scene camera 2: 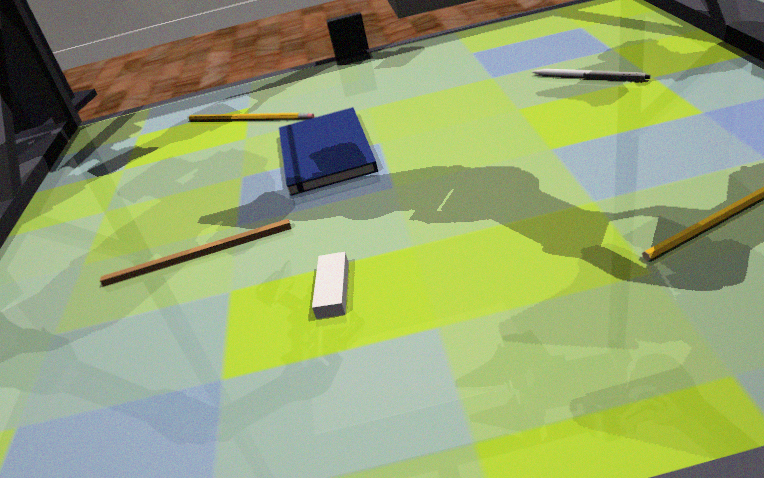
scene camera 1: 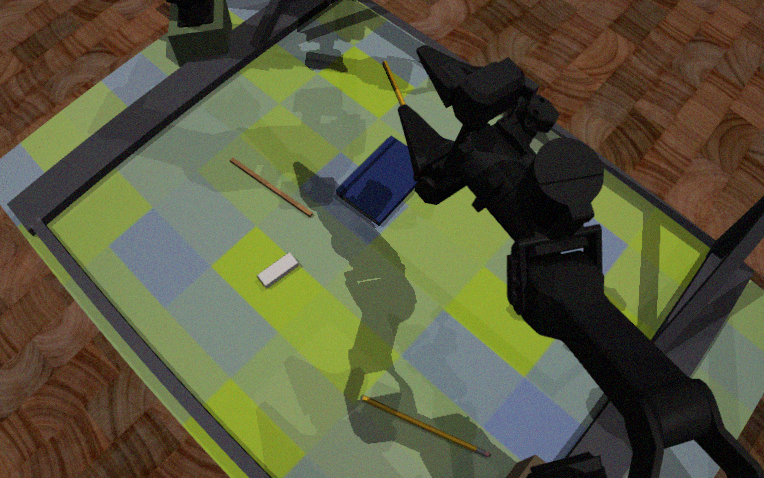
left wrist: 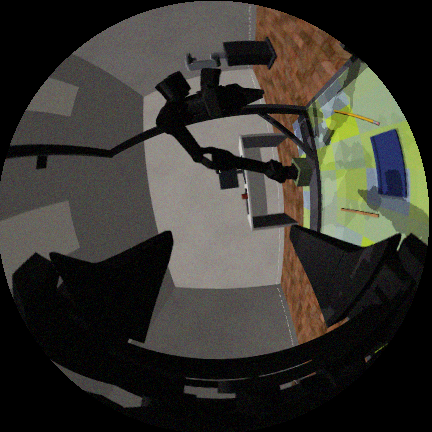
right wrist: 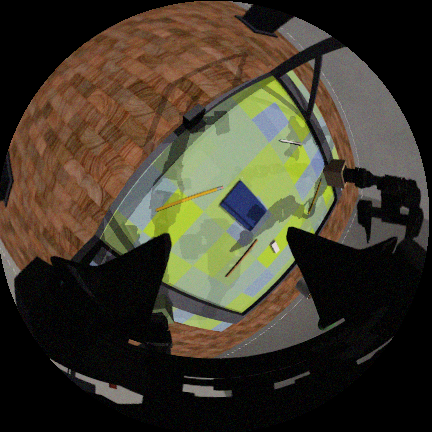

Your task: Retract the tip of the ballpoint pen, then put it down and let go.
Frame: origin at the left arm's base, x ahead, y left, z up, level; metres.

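Seen in the pictures: left gripper, fingertip midpoint: (scene camera 1: 410, 78) (left wrist: 233, 233); right gripper, fingertip midpoint: (left wrist: 263, 92) (right wrist: 230, 236); left arm's base, origin of the base link: (right wrist: 344, 174); right arm's base, origin of the base link: (scene camera 1: 196, 13) (left wrist: 294, 171) (right wrist: 155, 317).
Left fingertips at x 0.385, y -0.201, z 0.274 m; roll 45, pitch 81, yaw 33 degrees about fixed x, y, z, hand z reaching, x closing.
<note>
Pixels of each thing's top centre, then the offset from my left fingertips to it.
- ballpoint pen, middle of its top: (scene camera 2: 588, 69) (right wrist: 292, 141) dx -0.221, dy -0.088, dz -0.369 m
- blue notebook, middle of its top: (scene camera 2: 323, 142) (scene camera 1: 385, 177) (left wrist: 388, 163) (right wrist: 245, 207) dx +0.087, dy -0.074, dz -0.367 m
- white eraser, middle of its top: (scene camera 2: 329, 278) (scene camera 1: 277, 268) dx +0.107, dy +0.153, dz -0.367 m
- brown stick, middle of its top: (scene camera 2: 194, 249) (scene camera 1: 269, 185) (left wrist: 356, 211) (right wrist: 241, 258) dx +0.221, dy +0.056, dz -0.371 m
- black block, middle of its top: (scene camera 2: 343, 16) (scene camera 1: 523, 80) (right wrist: 195, 112) dx +0.015, dy -0.356, dz -0.321 m
The ballpoint pen (scene camera 2: 591, 74) (right wrist: 290, 142), pale at one half and dark at the other, lies flat on the checkered mat, towards the back right in scene camera 2. Its narrow pale end points left there; whether the tip is out is too small to tell. The pen does not show in scene camera 1, where my left arm covers part of the mat. My left gripper (scene camera 1: 410, 78) (left wrist: 233, 233) is open and empty, raised above the mat and away from the pen. My right gripper (right wrist: 230, 236) is open and empty, high above the mat, with the pen far beyond its fingers.
A blue notebook (scene camera 1: 374, 180) (scene camera 2: 326, 140), a white eraser (scene camera 1: 278, 269) (scene camera 2: 330, 281), a brown stick (scene camera 1: 270, 186) (scene camera 2: 194, 253) and two yellow pencils lie on the mat. A black block (scene camera 2: 348, 38) (right wrist: 194, 116) stands at its edge. Dark frame beams border the mat.
</note>
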